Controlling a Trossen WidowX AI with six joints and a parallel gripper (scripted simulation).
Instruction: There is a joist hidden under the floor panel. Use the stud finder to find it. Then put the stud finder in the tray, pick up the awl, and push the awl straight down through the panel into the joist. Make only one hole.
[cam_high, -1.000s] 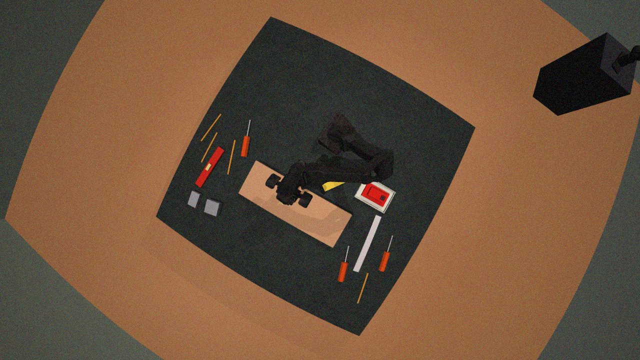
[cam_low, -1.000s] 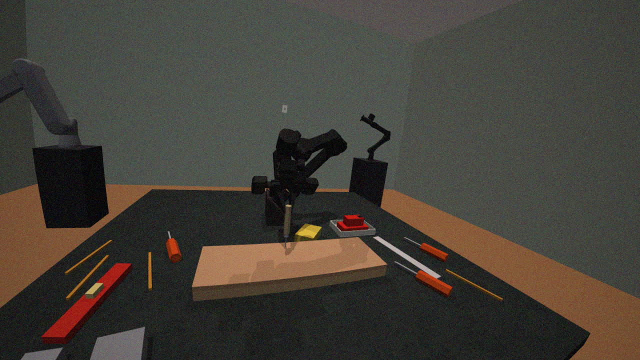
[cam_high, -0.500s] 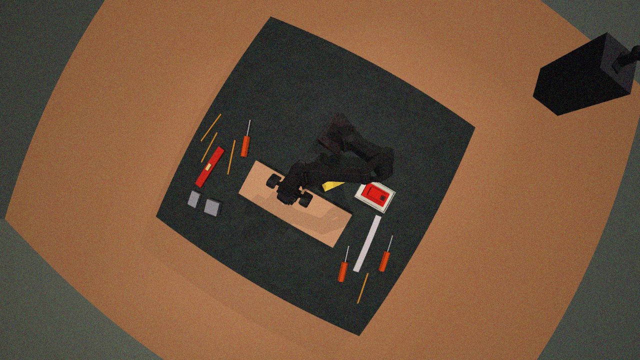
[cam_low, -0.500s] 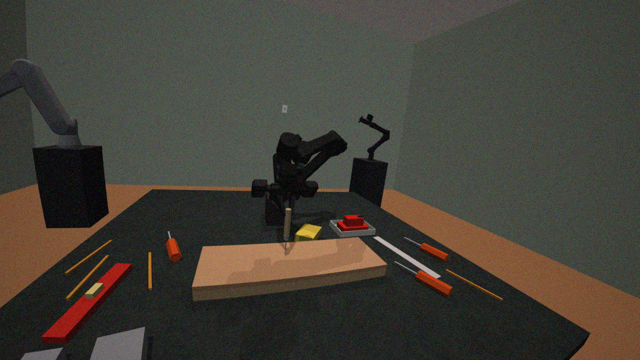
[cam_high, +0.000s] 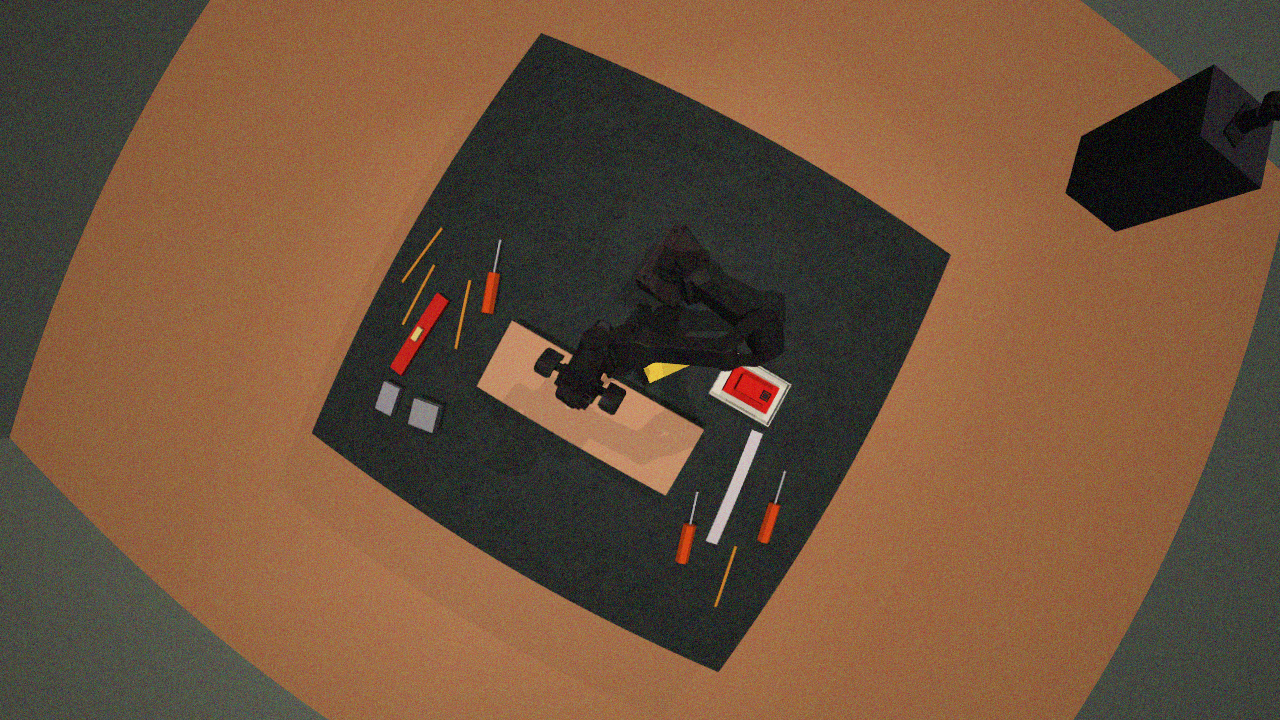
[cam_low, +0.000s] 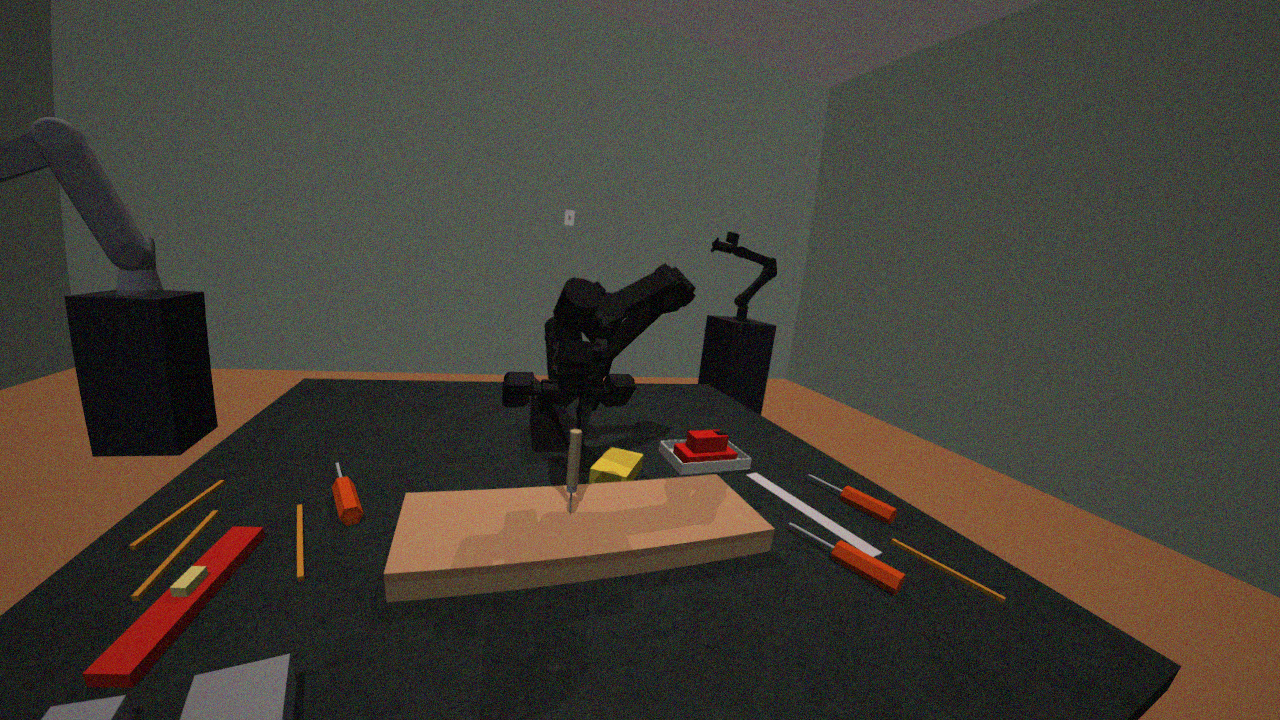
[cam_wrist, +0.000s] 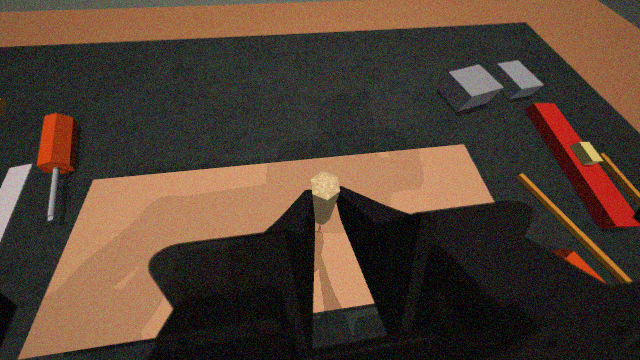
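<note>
My gripper tip is 5 cm above the awl. From my gripper tip the other things lie so: white tray (35 cm to the left, 21 cm behind, 14 cm below); yellow block (18 cm behind, 14 cm to the left, 14 cm below); red stud finder (37 cm to the left, 21 cm behind, 10 cm below).
</note>
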